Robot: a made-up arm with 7 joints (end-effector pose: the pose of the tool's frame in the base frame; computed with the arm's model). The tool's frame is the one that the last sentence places.
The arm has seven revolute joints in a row. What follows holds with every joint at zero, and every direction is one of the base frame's.
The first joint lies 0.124 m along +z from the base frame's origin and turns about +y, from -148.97 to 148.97 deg.
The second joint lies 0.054 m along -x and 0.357 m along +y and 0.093 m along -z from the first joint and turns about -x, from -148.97 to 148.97 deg.
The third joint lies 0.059 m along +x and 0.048 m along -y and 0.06 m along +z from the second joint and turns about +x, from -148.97 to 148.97 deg.
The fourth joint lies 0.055 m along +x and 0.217 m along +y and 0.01 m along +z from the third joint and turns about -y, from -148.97 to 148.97 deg.
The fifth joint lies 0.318 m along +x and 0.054 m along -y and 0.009 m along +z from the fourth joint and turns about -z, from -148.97 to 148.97 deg.
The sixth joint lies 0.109 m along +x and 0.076 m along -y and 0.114 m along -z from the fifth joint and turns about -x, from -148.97 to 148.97 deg.
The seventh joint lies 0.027 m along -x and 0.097 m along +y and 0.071 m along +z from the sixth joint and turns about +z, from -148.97 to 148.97 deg.
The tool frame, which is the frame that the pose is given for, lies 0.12 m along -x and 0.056 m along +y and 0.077 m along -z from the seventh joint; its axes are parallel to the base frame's.
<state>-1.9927 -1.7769 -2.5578 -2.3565 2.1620 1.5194 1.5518</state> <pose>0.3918 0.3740 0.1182 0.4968 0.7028 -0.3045 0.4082</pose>
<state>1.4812 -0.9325 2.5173 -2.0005 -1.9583 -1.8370 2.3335</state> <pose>0.0185 -0.0786 0.3225 0.3345 0.2423 0.0940 0.9059</pose>
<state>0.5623 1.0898 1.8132 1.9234 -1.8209 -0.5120 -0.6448</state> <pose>0.1190 0.3693 0.3223 -0.0830 -0.3893 0.1971 0.8959</pose>
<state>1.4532 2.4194 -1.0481 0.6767 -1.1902 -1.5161 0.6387</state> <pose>-0.2298 0.2765 -0.2696 0.5081 -0.7908 -0.2472 0.2353</pose>
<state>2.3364 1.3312 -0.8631 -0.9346 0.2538 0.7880 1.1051</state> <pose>-0.0517 0.1129 -0.0060 0.5281 -0.4636 -0.4433 0.5565</pose>
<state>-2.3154 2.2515 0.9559 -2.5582 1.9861 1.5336 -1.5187</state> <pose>0.2776 0.6194 -0.0058 0.5996 -0.7041 0.3708 0.0851</pose>
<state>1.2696 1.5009 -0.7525 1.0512 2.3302 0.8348 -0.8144</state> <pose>-0.0664 0.4905 -0.3855 -0.3988 -0.4542 -0.4782 0.6372</pose>
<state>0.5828 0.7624 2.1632 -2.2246 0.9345 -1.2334 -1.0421</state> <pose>-0.0439 0.7225 0.1932 -0.2577 0.9139 -0.2967 0.1012</pose>
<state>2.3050 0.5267 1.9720 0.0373 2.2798 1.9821 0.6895</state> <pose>-0.0514 0.5192 -0.2777 -0.3179 -0.6697 0.0944 0.6645</pose>
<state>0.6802 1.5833 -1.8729 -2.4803 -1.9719 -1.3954 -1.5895</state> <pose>0.1002 0.2064 0.4162 0.0013 0.0760 -0.9886 0.1300</pose>
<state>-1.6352 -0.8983 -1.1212 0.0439 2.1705 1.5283 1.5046</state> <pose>0.1803 0.4556 0.4392 0.2955 -0.0946 -0.1278 0.9420</pose>
